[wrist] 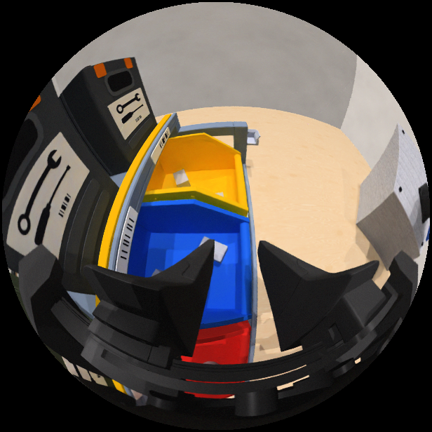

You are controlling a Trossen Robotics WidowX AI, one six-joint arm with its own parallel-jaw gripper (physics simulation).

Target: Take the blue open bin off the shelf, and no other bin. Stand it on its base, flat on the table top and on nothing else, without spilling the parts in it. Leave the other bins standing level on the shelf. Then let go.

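Note:
The blue open bin stands on the shelf between the yellow bin and the red bin. Pale block-shaped parts lie inside the blue bin. My gripper is partly open with nothing held. One fingertip is over the inside of the blue bin, and the other is beyond its right-hand wall in the view, on the table side. Gaps show between that wall and both fingertips. The left finger hides part of the blue bin's inside, and the gripper body hides part of the red bin.
Dark tool cases stand at the left beyond the shelf's yellow and grey upper rail. The wooden table top extends to the right of the bins. A grey box stands at the far right. Grey walls rise behind.

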